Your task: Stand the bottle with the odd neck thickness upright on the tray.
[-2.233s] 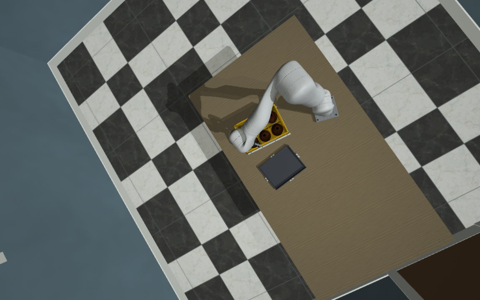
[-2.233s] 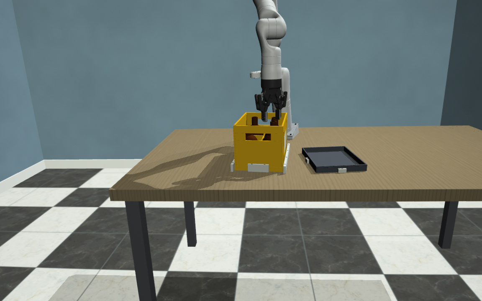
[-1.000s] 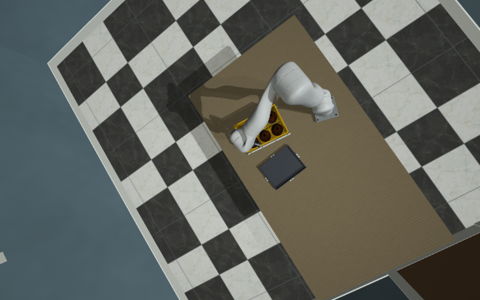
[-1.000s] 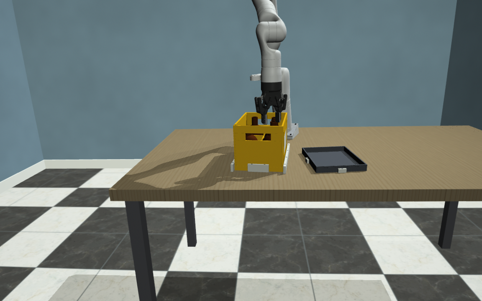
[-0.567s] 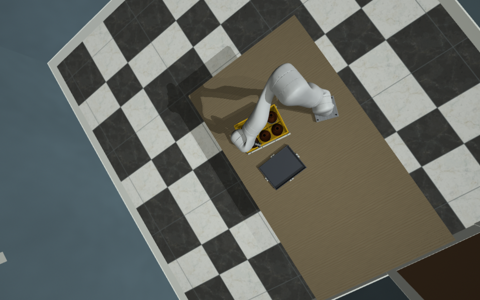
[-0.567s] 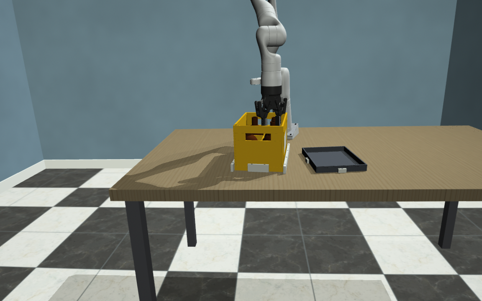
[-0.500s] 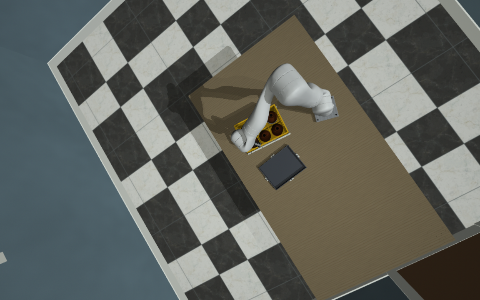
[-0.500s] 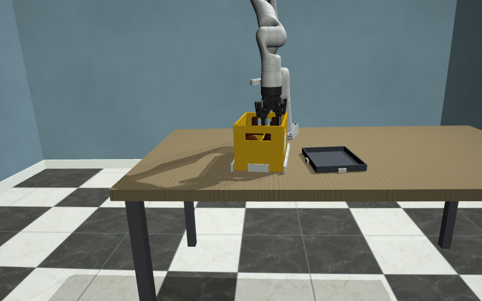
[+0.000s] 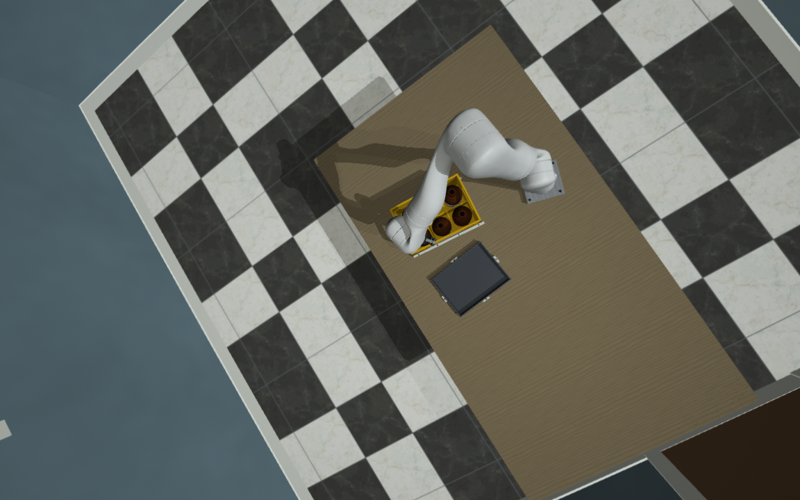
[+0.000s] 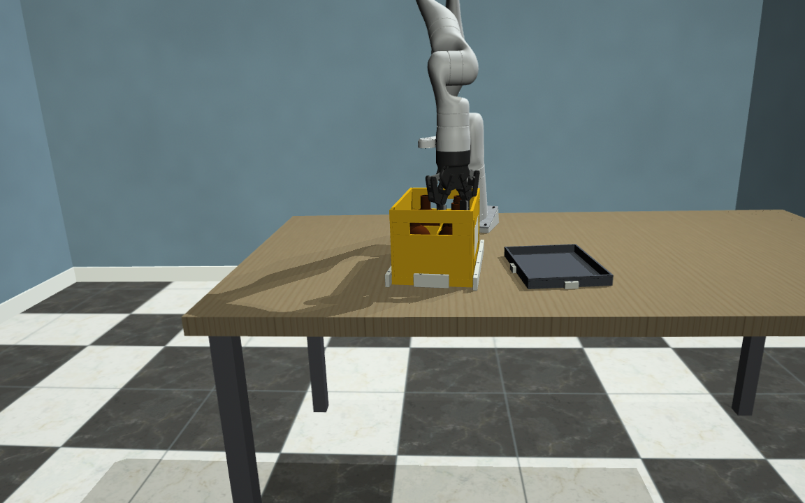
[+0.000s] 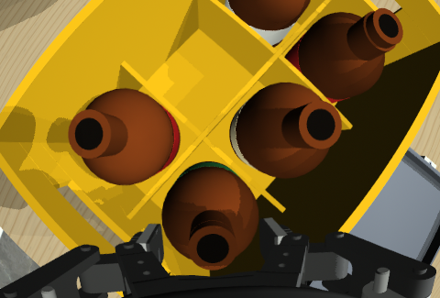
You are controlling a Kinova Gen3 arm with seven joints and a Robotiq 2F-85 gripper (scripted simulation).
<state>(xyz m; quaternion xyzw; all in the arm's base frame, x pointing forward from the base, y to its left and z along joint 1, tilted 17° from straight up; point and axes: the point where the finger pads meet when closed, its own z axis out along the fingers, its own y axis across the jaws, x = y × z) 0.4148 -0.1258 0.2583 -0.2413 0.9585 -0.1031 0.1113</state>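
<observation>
Right now my hand is 9 cm past the yellow crate, 2 cm to the left of it and 8 cm above it. From my hand the other things lie so: brown bottle (17 cm behind, 5 cm to the left, 7 cm below); then dark tray (2 cm behind, 25 cm to the left, 15 cm below).
</observation>
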